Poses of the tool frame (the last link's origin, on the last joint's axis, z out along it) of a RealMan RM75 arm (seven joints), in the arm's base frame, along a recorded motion.
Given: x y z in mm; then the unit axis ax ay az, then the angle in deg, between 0 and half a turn.
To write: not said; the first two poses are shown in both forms.
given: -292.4 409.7 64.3 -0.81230 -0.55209 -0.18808 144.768
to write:
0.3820 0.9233 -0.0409
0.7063 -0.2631 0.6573
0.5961 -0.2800 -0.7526
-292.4 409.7 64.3

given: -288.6 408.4 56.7 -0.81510 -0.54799 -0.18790 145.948
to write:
0.3863 0.9220 -0.0268
0.7115 -0.2794 0.6447
0.5869 -0.2681 -0.7640
-288.6 408.4 56.7

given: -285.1 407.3 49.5 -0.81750 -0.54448 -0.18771 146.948
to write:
0.3903 0.9206 -0.0149
0.7158 -0.2932 0.6337
0.5790 -0.2580 -0.7734
-285.1 407.3 49.5

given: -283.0 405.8 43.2 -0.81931 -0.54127 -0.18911 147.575
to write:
0.3938 0.9192 -0.0045
0.7164 -0.3038 0.6281
0.5759 -0.2505 -0.7781
-283.0 405.8 43.2

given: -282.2 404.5 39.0 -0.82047 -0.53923 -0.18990 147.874
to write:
0.3964 0.9181 0.0010
0.7161 -0.3099 0.6254
0.5745 -0.2472 -0.7803
-282.2 404.5 39.0

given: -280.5 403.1 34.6 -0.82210 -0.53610 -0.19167 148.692
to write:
0.3989 0.9169 0.0136
0.7177 -0.3214 0.6177
0.5708 -0.2366 -0.7863
-280.5 403.1 34.6

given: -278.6 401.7 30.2 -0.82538 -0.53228 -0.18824 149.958
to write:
0.4053 0.9139 0.0234
0.7254 -0.3371 0.6001
0.5563 -0.2263 -0.7996
-278.6 401.7 30.2

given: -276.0 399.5 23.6 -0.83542 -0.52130 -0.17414 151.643
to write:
0.4321 0.9015 0.0259
0.7360 -0.3691 0.5675
0.5211 -0.2261 -0.8230
-276.0 399.5 23.6

